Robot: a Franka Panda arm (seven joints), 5 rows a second.
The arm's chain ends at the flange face. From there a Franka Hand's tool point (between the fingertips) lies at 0.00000 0.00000 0.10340 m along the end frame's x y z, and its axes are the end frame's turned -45 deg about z.
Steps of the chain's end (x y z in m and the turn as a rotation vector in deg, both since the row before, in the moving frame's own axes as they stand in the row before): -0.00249 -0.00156 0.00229 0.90 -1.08 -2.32; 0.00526 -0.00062 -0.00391 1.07 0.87 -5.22; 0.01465 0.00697 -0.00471 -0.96 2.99 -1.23; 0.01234 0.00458 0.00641 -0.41 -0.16 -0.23; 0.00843 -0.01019 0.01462 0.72 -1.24 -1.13
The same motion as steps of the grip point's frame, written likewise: -0.00094 -0.00538 0.00226 1.40 -0.13 -2.32; 0.00662 0.00291 -0.00394 0.14 1.37 -5.22; 0.00807 0.02030 -0.00487 -2.79 1.44 -1.23; 0.00476 0.01228 0.00641 -0.18 -0.40 -0.23; 0.01248 -0.00374 0.01459 1.39 -0.37 -1.13
